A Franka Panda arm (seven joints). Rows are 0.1 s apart.
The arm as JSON. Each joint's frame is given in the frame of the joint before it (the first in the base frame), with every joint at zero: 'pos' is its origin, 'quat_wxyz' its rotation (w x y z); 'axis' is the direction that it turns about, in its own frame. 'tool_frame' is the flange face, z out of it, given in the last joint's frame.
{
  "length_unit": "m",
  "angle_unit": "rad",
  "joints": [
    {
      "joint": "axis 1",
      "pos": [
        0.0,
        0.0,
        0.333
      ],
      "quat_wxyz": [
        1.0,
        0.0,
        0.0,
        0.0
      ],
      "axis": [
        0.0,
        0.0,
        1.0
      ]
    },
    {
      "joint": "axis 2",
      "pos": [
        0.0,
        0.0,
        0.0
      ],
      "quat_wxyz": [
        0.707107,
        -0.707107,
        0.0,
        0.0
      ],
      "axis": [
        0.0,
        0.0,
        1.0
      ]
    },
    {
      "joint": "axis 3",
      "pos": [
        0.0,
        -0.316,
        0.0
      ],
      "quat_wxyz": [
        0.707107,
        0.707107,
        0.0,
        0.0
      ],
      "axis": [
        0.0,
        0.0,
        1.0
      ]
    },
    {
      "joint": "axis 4",
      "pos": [
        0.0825,
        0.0,
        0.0
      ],
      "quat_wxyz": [
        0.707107,
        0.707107,
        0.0,
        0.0
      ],
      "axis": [
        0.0,
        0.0,
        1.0
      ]
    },
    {
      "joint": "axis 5",
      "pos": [
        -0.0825,
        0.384,
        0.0
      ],
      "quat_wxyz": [
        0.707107,
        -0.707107,
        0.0,
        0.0
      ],
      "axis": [
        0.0,
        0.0,
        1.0
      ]
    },
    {
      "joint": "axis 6",
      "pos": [
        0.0,
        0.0,
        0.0
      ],
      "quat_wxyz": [
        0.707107,
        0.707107,
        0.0,
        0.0
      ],
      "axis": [
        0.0,
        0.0,
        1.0
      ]
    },
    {
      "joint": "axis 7",
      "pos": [
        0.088,
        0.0,
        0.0
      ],
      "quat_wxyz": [
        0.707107,
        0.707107,
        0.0,
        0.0
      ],
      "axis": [
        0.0,
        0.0,
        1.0
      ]
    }
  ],
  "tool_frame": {
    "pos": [
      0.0,
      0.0,
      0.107
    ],
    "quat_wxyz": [
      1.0,
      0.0,
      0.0,
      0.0
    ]
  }
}
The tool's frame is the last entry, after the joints.
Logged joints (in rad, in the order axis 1, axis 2, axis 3, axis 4, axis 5, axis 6, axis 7), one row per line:
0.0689 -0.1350 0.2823 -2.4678 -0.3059 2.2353 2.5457
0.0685 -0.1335 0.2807 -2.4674 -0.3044 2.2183 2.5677
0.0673 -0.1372 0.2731 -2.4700 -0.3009 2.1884 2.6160
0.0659 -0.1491 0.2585 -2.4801 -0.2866 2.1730 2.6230
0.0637 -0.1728 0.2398 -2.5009 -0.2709 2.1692 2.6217
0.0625 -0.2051 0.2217 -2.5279 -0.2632 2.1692 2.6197
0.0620 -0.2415 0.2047 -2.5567 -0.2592 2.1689 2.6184
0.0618 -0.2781 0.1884 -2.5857 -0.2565 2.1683 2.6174
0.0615 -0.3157 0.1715 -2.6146 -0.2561 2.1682 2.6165
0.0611 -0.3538 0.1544 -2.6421 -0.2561 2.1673 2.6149
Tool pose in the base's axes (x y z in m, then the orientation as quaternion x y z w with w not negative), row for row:
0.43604 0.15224 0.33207 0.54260 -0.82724 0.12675 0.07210
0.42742 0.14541 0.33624 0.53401 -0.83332 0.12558 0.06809
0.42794 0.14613 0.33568 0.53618 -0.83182 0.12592 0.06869
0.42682 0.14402 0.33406 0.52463 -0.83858 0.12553 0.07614
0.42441 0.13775 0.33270 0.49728 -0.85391 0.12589 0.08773
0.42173 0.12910 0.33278 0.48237 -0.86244 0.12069 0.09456
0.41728 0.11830 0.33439 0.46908 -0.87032 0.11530 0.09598
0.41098 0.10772 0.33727 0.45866 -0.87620 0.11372 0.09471
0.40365 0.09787 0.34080 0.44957 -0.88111 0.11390 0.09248
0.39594 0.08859 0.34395 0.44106 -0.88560 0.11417 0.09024
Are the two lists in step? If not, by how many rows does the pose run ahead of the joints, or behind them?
The pose runs 2 rows behind the joints: the pose in row i belongs to the joints in row i - 2.
